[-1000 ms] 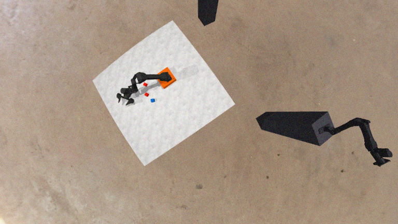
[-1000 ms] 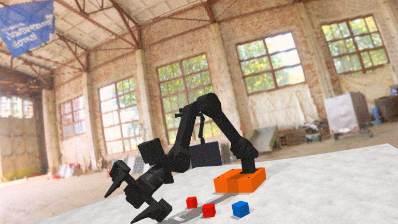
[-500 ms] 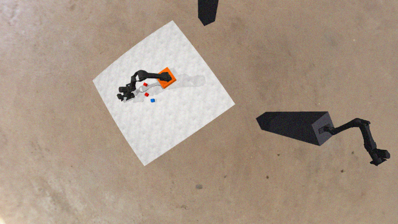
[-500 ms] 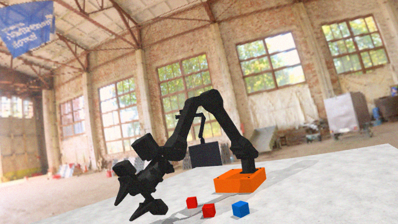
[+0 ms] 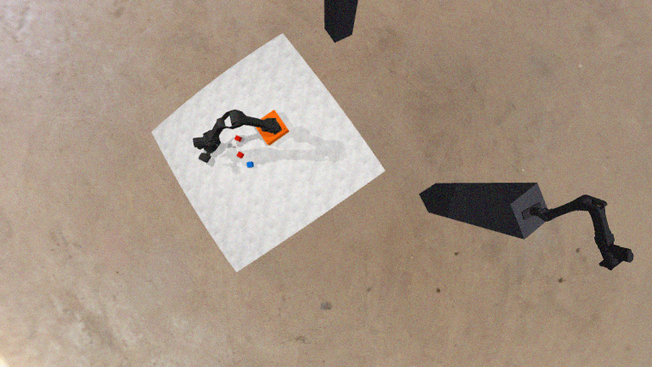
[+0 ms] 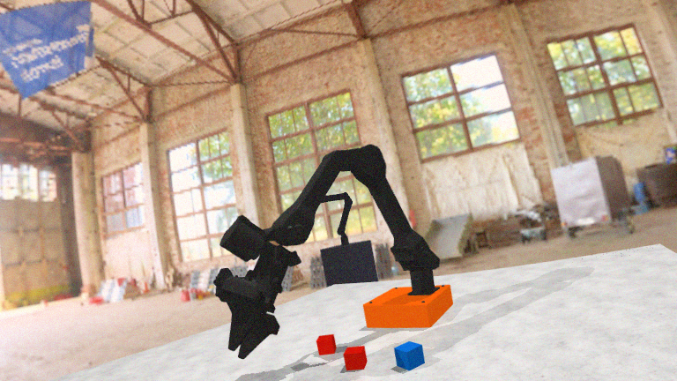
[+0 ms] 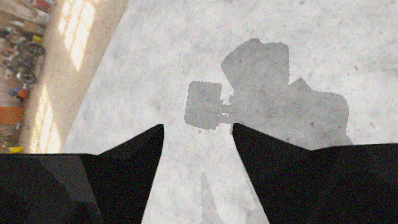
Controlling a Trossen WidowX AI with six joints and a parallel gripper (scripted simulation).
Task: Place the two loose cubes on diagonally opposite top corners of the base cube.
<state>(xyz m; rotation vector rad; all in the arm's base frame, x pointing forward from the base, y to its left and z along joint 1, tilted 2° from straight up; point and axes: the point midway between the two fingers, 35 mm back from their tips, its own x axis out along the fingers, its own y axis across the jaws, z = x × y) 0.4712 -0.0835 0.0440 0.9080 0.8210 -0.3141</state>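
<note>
The blue base cube is 210 mm behind my gripper tip, 190 mm to the left of it and 60 mm below it.
</note>
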